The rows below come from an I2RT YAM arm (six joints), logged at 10 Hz.
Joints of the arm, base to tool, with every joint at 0 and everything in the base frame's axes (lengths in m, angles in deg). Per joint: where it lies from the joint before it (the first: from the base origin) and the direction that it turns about. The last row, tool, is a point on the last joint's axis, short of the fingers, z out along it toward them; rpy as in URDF.
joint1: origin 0 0 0.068 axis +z
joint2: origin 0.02 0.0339 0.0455 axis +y
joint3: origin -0.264 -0.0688 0 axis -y
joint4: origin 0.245 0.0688 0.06 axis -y
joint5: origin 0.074 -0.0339 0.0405 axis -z
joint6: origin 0.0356 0 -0.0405 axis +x
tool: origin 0 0 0 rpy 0 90 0
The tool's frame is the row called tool.
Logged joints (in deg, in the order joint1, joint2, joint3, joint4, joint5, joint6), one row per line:
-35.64 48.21 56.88 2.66 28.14 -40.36
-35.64 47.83 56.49 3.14 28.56 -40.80
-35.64 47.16 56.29 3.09 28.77 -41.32
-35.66 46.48 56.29 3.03 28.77 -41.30
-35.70 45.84 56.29 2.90 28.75 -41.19
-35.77 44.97 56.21 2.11 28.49 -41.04
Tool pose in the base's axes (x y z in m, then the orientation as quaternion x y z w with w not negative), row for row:
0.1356 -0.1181 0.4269 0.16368 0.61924 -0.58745 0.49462
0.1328 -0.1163 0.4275 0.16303 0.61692 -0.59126 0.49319
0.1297 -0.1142 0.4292 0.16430 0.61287 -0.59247 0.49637
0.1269 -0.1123 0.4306 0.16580 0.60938 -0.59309 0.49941
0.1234 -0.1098 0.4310 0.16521 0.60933 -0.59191 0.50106
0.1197 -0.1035 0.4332 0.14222 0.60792 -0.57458 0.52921
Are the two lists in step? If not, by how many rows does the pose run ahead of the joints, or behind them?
The pose runs 1 row ahead of the joints: the pose in row i belongs to the joints in row i + 1.
